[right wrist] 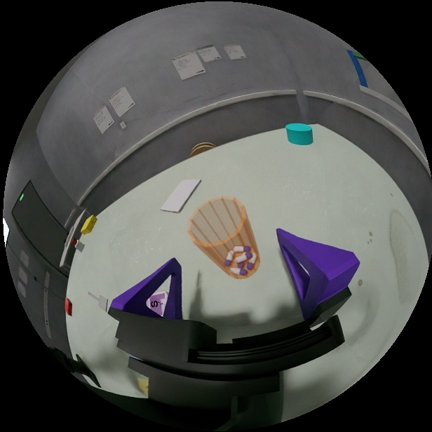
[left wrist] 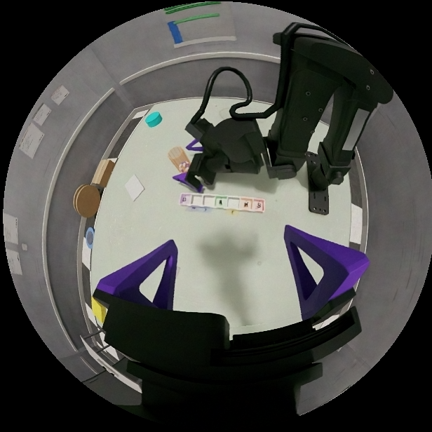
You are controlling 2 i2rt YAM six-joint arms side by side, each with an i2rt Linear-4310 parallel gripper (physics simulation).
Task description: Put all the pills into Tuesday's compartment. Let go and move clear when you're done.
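An orange see-through bottle [left wrist: 176, 156] [right wrist: 217, 225] stands open-topped on the table, with several white-and-purple pills [left wrist: 184, 165] [right wrist: 243, 257] at its bottom. The seven-compartment pill organizer [left wrist: 221, 202] lies beyond it; its purple end [right wrist: 157, 303] shows through the left finger in the right wrist view. Two bluish lids and a yellow one appear folded open; the Tuesday letter is too small to read. My right gripper [right wrist: 223, 250] [left wrist: 179, 162] is open and empty, its fingers on either side of the bottle's line of sight. My left gripper [left wrist: 228, 238] is open and empty, high above the table.
A teal cylinder [left wrist: 153, 119] [right wrist: 299, 134] stands at a far table corner. A white card [left wrist: 134, 187] [right wrist: 181, 195] lies near the bottle. A yellow block [left wrist: 98, 309] [right wrist: 89, 225] and a red block [right wrist: 68, 306] are at the edge. The right arm [left wrist: 305, 110] reaches over the table.
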